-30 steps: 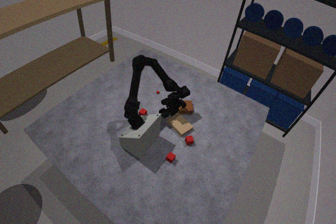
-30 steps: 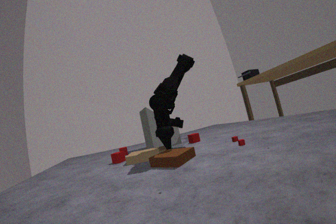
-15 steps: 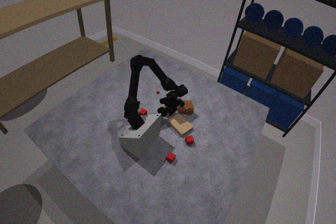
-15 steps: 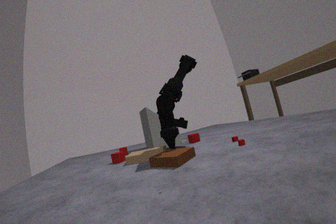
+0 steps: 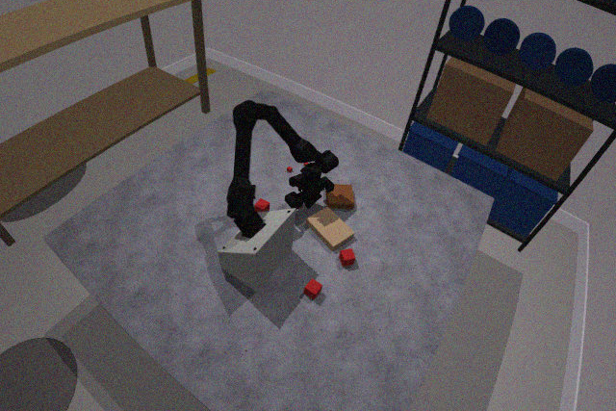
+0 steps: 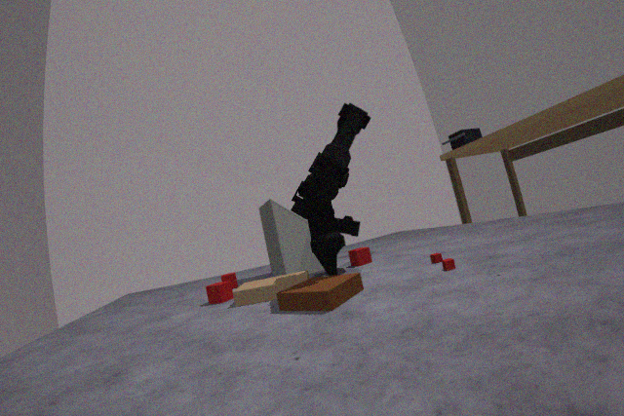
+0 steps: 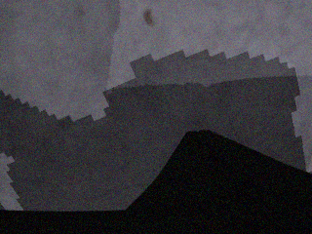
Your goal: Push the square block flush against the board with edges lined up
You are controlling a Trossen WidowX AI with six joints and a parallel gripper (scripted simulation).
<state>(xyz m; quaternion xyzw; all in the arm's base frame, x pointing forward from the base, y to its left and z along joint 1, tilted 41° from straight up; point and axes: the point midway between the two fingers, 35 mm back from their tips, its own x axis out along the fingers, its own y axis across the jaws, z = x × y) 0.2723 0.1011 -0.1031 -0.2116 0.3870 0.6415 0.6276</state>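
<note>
The board lies 12 cm to the right of my gripper tip, 3 cm behind it and 1 cm above it. From my gripper tip the other things lie so: brown square block 12 cm ahead, 6 cm to the right, 1 cm above.
</note>
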